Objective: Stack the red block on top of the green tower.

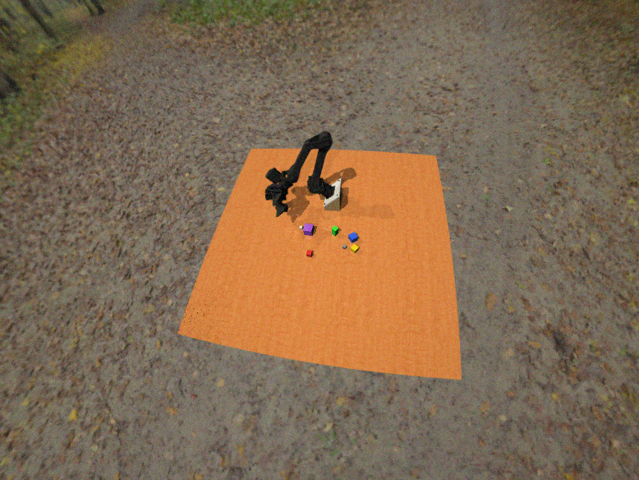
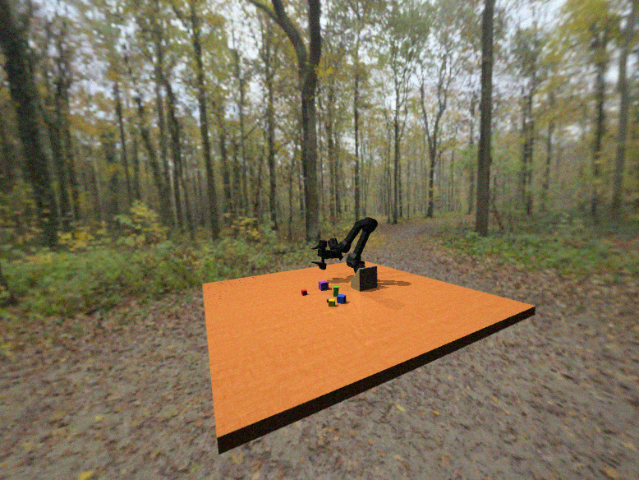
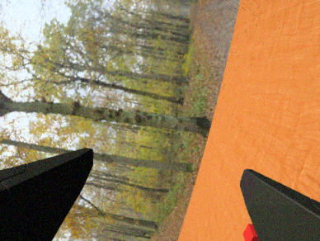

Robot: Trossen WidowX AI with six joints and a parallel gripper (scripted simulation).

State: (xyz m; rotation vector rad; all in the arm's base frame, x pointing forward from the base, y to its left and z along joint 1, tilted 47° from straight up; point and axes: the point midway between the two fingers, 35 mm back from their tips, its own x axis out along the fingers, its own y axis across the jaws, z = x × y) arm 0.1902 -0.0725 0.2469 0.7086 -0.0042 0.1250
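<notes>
The red block lies 17 cm to the left of my gripper tip, 17 cm below it and 12 cm ahead of it. The rest, counted from my gripper tip: small grey block 34 cm to the left, 17 cm below, 6 cm ahead; purple block 16 cm below, 14 cm to the left, 1 cm behind; blue block 38 cm to the left, 16 cm below.
</notes>
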